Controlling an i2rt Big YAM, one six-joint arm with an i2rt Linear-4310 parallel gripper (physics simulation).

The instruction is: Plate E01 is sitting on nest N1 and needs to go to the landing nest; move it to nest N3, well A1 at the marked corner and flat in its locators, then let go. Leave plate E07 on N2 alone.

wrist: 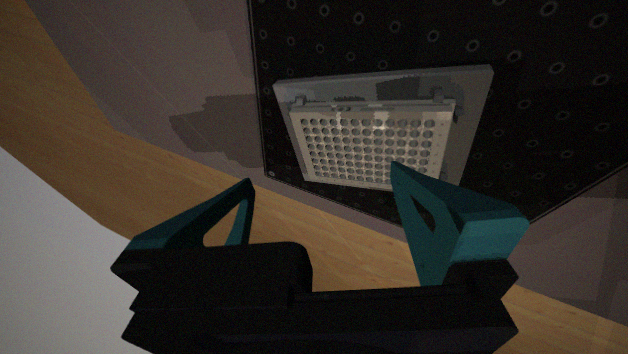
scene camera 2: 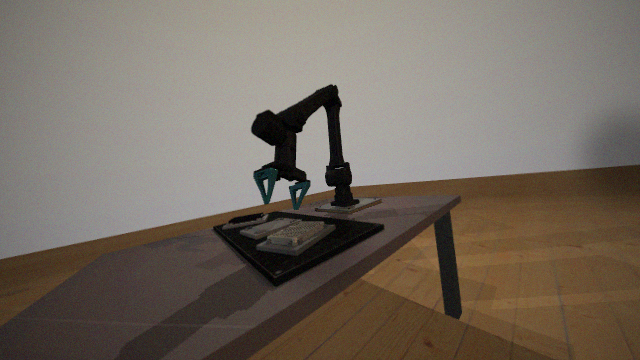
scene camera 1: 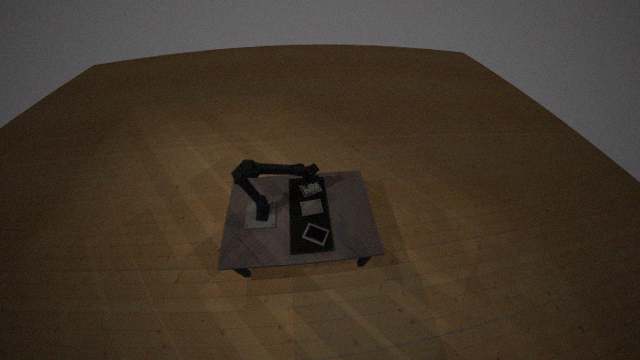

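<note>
A pale many-welled plate sits on a grey nest at one end of the black board. A bare grey nest is in the middle. At the other end a pale-rimmed nest holds or surrounds a dark rectangle, perhaps a dark plate. I cannot read any labels, the plate numbers or the marked corner. My gripper is open and empty, above and apart from the pale plate; one fingertip overlaps its near edge in the wrist view.
The black board with rows of holes lies on the table. The arm's base plate stands beside the board. A table edge runs close past the pale plate's end of the board.
</note>
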